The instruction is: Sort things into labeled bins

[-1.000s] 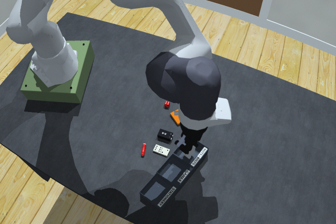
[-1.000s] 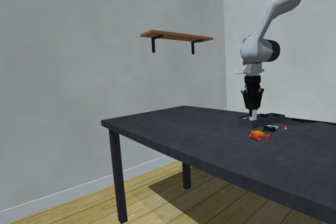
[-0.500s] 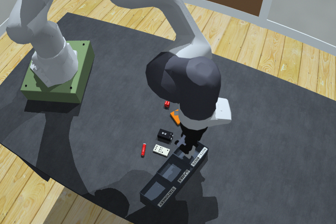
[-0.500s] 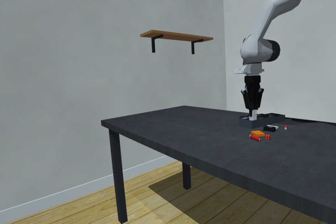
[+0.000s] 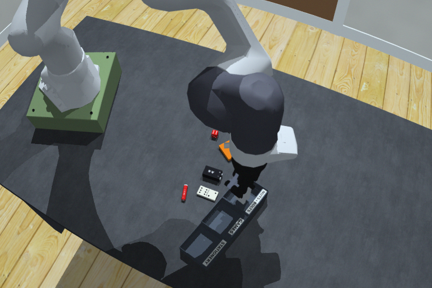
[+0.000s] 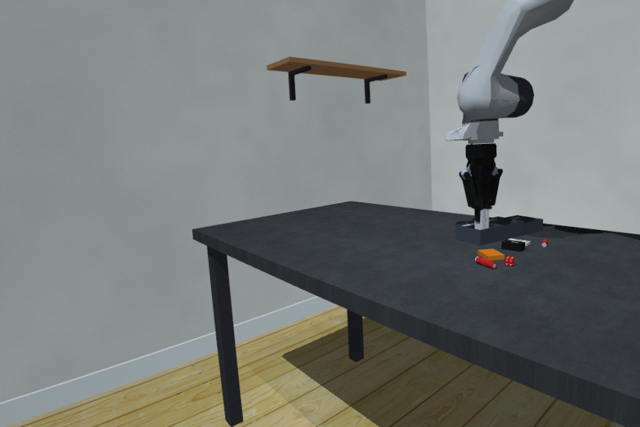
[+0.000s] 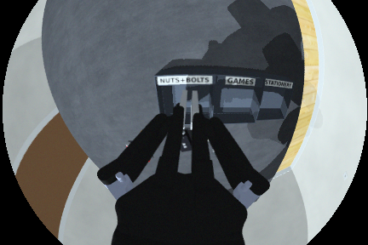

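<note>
My gripper is now 10 cm past the orange block, 12 cm to the right of it and 4 cm above it. Round my hand: bin tray 1 cm behind, 8 cm to the right, 3 cm below; then black 9V battery 9 cm behind, 3 cm to the left, 4 cm below; then white domino 9 cm behind, 3 cm to the right, 4 cm below.
</note>
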